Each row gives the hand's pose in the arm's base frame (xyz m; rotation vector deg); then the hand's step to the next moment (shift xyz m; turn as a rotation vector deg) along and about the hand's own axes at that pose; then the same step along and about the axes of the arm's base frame.
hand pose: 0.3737 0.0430 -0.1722 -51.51 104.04 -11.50
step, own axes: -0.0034 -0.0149 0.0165 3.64 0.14 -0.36
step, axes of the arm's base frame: 0.0219 -0.0038 0.0031 -0.98 -2.39 -2.59
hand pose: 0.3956 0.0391 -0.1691 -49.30 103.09 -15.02
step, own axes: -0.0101 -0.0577 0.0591 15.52 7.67 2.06
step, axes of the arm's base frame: 0.0789 -0.0215 0.0155 -4.02 -4.36 -16.39
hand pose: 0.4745 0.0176 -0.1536 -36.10 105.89 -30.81
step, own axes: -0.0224 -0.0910 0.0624 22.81 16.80 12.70
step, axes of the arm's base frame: 0.0808 -0.0589 0.0518 2.23 -2.88 -30.83
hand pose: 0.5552 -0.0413 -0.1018 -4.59 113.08 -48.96
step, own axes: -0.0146 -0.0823 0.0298 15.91 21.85 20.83
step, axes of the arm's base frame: 0.0086 -0.0723 0.0508 13.83 -0.76 -31.19
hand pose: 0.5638 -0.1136 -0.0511 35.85 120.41 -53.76
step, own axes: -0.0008 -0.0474 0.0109 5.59 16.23 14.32
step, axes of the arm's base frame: -0.0266 -0.0377 0.0155 13.57 -0.47 -17.76
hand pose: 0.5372 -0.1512 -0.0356 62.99 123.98 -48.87
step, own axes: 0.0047 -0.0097 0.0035 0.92 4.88 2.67
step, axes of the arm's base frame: -0.0099 -0.0048 -0.0028 4.15 0.71 -3.75
